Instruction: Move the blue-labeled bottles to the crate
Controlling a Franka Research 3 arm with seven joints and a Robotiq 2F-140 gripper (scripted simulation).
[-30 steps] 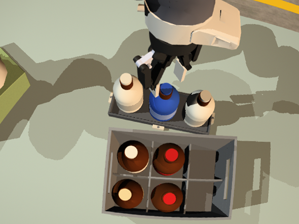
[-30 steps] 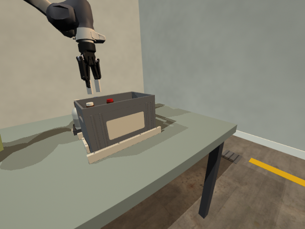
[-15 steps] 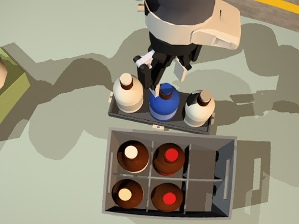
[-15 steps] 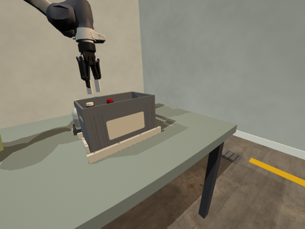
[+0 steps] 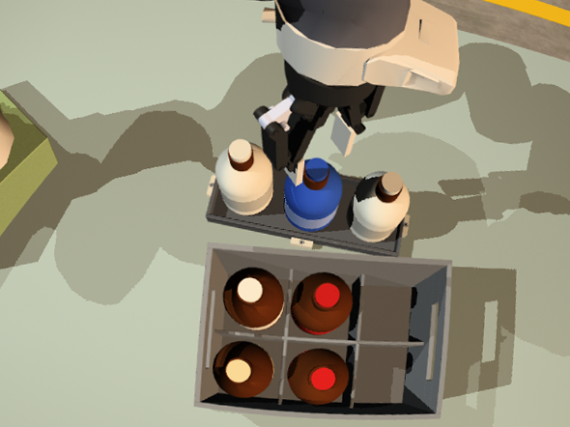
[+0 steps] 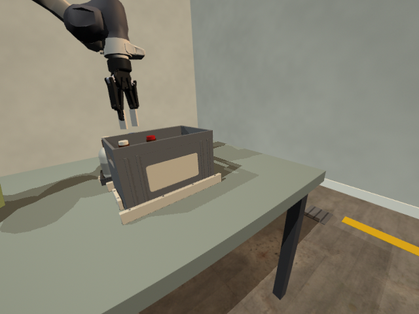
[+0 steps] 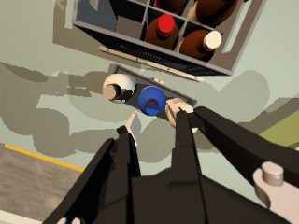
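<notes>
My gripper is now 13 cm above the blue-labeled bottle. The rest, counted from my hand: grey crate 3 cm ahead, 19 cm to the right, 13 cm below; then cream-labeled bottle 9 cm behind, 2 cm to the left, 13 cm below; then dark tray 20 cm below.
</notes>
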